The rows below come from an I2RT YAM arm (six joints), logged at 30 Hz.
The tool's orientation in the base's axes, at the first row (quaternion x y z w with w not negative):
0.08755, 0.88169, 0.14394, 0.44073
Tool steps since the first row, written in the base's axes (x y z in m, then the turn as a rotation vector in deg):
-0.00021, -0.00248, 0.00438, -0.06, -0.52, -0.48
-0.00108, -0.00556, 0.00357, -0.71, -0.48, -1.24
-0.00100, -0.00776, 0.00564, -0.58, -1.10, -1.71
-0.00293, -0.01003, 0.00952, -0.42, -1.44, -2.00
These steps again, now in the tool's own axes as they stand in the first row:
-0.00387, -0.00090, -0.00310, 0.25, -0.65, 0.13
-0.00360, -0.00409, -0.00388, 1.22, -0.88, 0.05
-0.00583, -0.00548, -0.00539, 1.32, -1.62, 0.32
-0.00823, -0.00639, -0.00955, 1.35, -2.03, 0.55

